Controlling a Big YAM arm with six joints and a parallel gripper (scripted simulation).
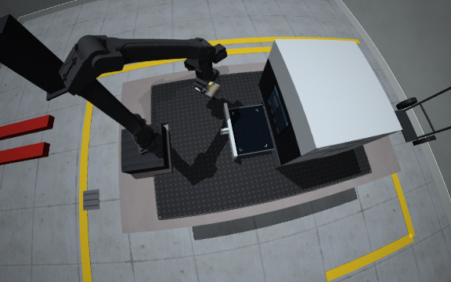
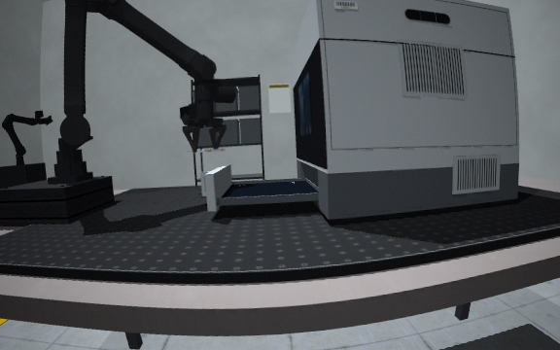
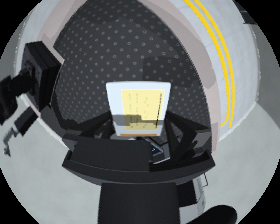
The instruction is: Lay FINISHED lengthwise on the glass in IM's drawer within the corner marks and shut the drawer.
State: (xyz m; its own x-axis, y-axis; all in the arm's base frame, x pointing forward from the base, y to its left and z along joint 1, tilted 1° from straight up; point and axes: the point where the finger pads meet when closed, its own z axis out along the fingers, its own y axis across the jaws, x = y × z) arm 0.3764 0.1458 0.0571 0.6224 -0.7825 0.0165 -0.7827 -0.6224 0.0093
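The drawer is 14 cm ahead of my hand, 26 cm to the right of it and 8 cm below it. Round my hand: finished cassette: 1 cm ahead, 1 cm to the right.
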